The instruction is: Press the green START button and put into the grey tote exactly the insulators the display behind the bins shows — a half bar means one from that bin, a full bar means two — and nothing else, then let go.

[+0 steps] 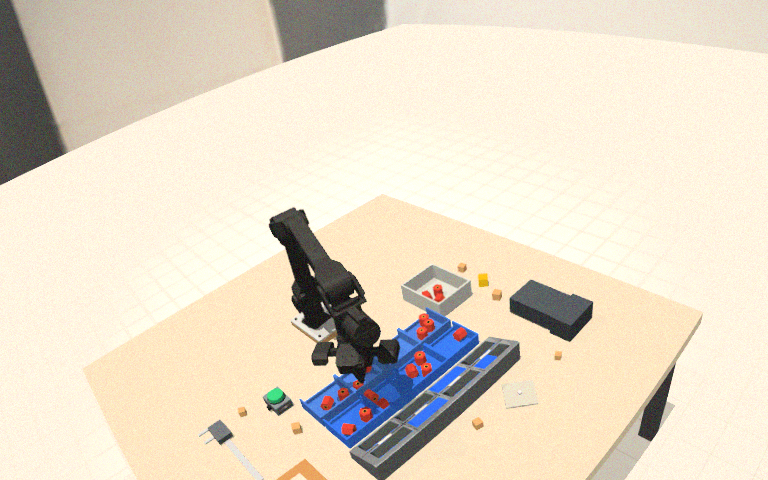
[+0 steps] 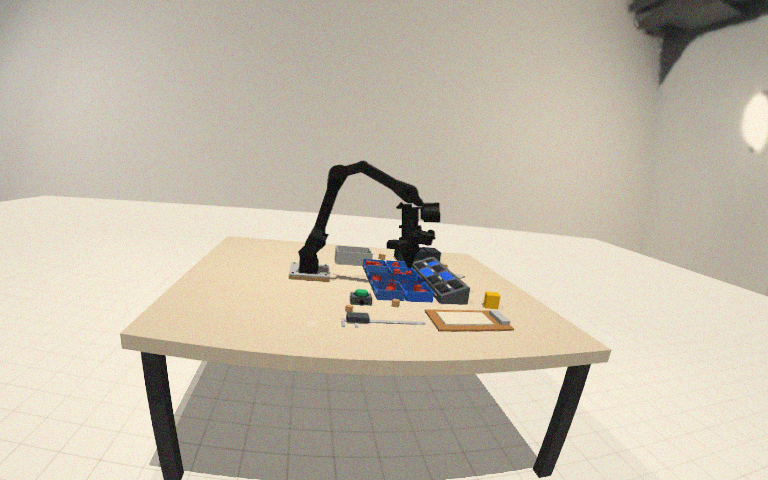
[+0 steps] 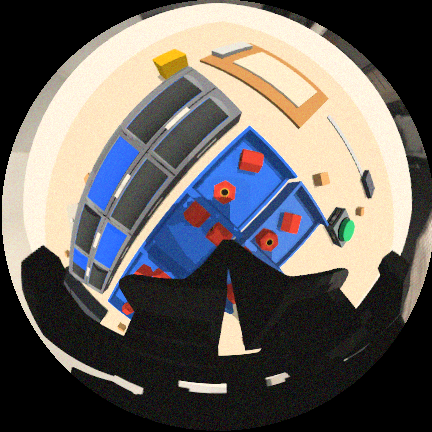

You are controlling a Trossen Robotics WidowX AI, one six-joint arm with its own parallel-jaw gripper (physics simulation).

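Places are measured from the arm's base along level axes (x ahead, y left, z up), in metres.
Pixels of known places: gripper, fingertip midpoint: (image 1: 362, 382) (image 2: 409, 268) (image 3: 226, 244); arm's base, link origin: (image 1: 316, 319) (image 2: 307, 270).
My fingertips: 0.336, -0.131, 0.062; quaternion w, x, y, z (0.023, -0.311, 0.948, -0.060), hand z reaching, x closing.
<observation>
For each thing: its top centre in the pictures, then the offset to it from my fingertips, as dx, dy, dz. "spot": a spot on its surface instead.
- grey tote, top centre: (image 1: 435, 282) (image 2: 353, 249) -0.123, +0.406, -0.030
- display, surface spot: (image 3: 231, 106) spot: +0.089, -0.128, -0.053
- green START button, top centre: (image 3: 350, 231) (image 1: 274, 393) (image 2: 361, 290) -0.188, -0.132, -0.043
- black box, top centre: (image 1: 550, 299) (image 3: 76, 301) (image 2: 417, 248) +0.195, +0.494, -0.028
- white plate, top centre: (image 1: 519, 393) (image 3: 73, 219) +0.273, +0.218, -0.078
- yellow cube, top centre: (image 3: 167, 55) (image 2: 492, 293) +0.249, -0.168, -0.038
- plug with cable, surface spot: (image 1: 220, 432) spot: -0.216, -0.293, -0.065
- orange frame, top centre: (image 3: 274, 66) (image 2: 469, 315) +0.107, -0.294, -0.066
My gripper (image 1: 362, 376) (image 2: 407, 259) (image 3: 226, 244) is shut with nothing between the fingers. It hangs just above the middle compartments of the blue bins (image 1: 440, 350) (image 2: 425, 296) (image 3: 258, 188). Red insulators lie loose in the bins, such as one hexagonal one (image 3: 224, 192) and one right by the fingertips (image 3: 219, 233) (image 1: 357, 384). The grey tote (image 1: 411, 290) (image 2: 352, 254) stands behind the bins and holds a few red insulators (image 1: 434, 292). The display (image 1: 506, 344) (image 2: 454, 290) (image 3: 231, 106) lies along the bins, some panels lit blue. The green START button (image 1: 274, 395) (image 2: 361, 293) (image 3: 346, 229) sits to the side.
A black box (image 1: 551, 307) and a white plate (image 1: 520, 394) lie beyond the display. A yellow cube (image 1: 483, 280) (image 2: 492, 299) (image 3: 170, 62), small tan cubes, a plug with cable (image 1: 220, 432) and an orange frame (image 2: 468, 327) (image 3: 266, 90) are scattered around.
</observation>
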